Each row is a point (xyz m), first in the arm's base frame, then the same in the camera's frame.
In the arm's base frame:
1: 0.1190 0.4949 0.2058
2: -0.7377 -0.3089 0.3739
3: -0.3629 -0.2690 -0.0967
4: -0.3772 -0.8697 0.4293
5: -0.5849 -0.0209 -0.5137
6: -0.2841 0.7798 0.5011
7: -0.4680 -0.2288 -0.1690
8: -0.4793 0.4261 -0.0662
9: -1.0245 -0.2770 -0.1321
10: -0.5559 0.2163 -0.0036
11: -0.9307 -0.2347 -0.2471
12: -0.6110 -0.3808 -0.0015
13: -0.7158 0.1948 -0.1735
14: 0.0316 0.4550 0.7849
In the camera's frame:
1: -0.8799 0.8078 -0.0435
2: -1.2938 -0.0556 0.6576
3: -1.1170 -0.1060 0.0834
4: -0.7549 -0.4489 0.7071
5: -1.5270 -0.0947 -0.2579
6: -1.2519 1.0759 0.3038
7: -1.2459 -0.1227 0.0517
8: -1.4638 0.4989 -0.0237
9: -1.7087 -0.2869 0.3205
10: -1.4365 0.3163 0.1166
11: -1.6754 -0.2695 0.1708
12: -1.2671 -0.2303 0.2958
13: -1.6202 0.1944 0.0373
14: -0.7708 0.9686 0.5104

